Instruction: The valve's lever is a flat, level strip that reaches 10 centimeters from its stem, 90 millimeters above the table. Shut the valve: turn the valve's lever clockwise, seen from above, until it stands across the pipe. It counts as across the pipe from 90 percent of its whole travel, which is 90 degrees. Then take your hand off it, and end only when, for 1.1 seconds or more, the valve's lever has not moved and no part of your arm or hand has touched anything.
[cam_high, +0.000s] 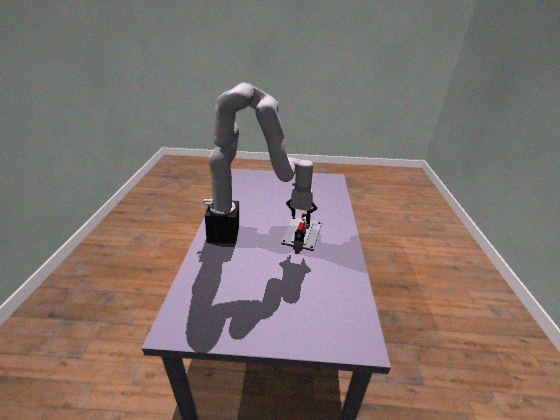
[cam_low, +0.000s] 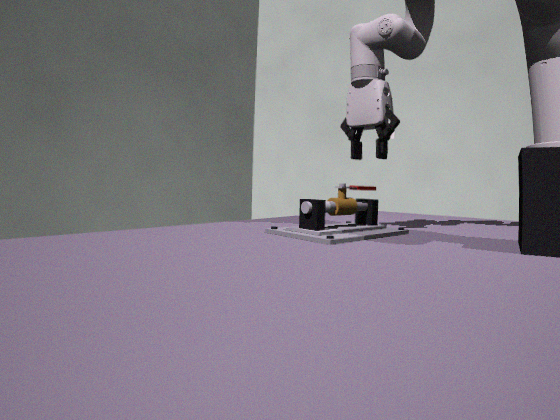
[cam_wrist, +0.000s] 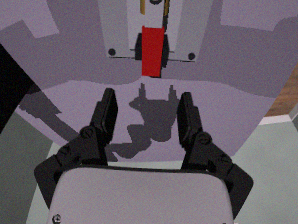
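The red lever is 2 cm ahead of my hand, 5 cm to the left of it and 8 cm below it.
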